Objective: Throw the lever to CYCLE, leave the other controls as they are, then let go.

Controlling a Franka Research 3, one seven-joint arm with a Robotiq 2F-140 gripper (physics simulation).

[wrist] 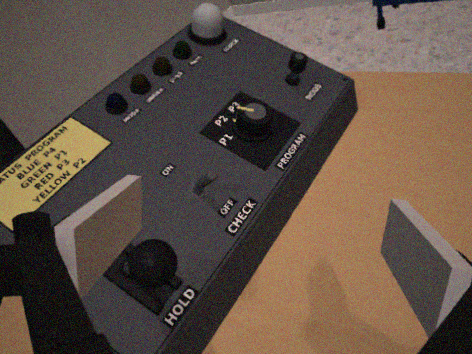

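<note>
The lever (pixel 152 262) has a round black knob and stands on a dark plate at the lower left of the grey control panel (pixel 165 135). Its knob is near the HOLD label (pixel 180 307). A CYCLE label does not show; the left finger hides part of the panel beside the lever. My gripper (pixel 261 214) is wide open with nothing between its fingers. Its left finger is over the panel, close to the lever's upper left in the view, and its right finger is over the orange table.
The panel also has the CHECK toggle (pixel 205 185), the PROGRAM knob (pixel 255 117), the MODE switch (pixel 298 64), a white dome (pixel 207 22) and several small coloured lamps. A yellow status card (pixel 47 167) lies at the left. The orange table (pixel 400 135) extends to the right.
</note>
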